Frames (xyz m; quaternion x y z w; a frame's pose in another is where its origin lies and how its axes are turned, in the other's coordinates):
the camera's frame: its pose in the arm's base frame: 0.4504 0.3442 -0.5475 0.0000 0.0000 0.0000 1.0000
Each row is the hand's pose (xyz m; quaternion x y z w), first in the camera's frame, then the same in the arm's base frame.
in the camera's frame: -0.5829 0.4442 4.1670 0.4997 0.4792 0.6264 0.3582
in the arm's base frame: -0.1325 0.7884 3.6195 0.4997 0.4792 0.6264 0.3582
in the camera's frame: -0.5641 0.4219 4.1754 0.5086 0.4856 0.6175 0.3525
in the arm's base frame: -0.1137 0.7661 3.6279 0.5086 0.4856 0.6175 0.3525
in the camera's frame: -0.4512 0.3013 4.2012 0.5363 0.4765 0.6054 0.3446
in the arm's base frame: -0.0008 0.6455 3.6537 0.5363 0.4765 0.6054 0.3446
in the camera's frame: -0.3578 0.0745 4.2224 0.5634 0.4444 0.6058 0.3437
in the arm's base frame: 0.0926 0.4187 3.6749 0.5634 0.4444 0.6058 0.3437
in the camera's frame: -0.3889 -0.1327 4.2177 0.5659 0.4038 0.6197 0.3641
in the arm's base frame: 0.0615 0.2115 3.6702 0.5659 0.4038 0.6197 0.3641
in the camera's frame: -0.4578 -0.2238 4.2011 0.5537 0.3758 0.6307 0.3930
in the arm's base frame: -0.0074 0.1204 3.6536 0.5537 0.3758 0.6307 0.3930
